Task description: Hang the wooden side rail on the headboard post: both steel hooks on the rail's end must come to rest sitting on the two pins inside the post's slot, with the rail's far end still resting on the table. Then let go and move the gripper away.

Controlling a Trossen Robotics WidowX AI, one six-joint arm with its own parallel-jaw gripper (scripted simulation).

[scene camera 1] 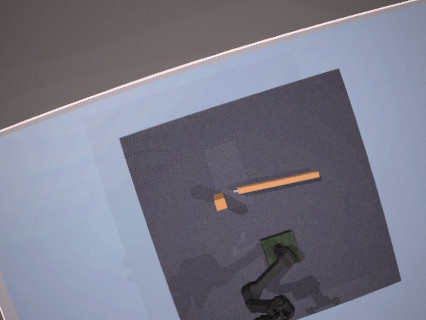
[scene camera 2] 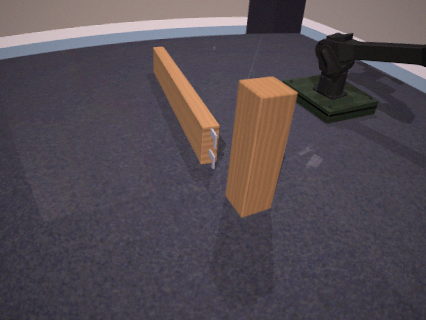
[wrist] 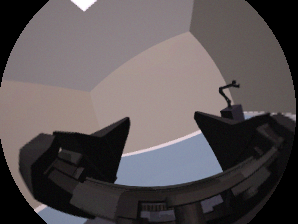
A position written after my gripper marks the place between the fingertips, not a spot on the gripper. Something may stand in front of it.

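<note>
My gripper [wrist: 162,117] open, holding nothing. Wooden side rail out of frame in the wrist view. Headboard post [scene camera 2: 265,106] in view, wooden side rail [scene camera 2: 201,128] too.
</note>
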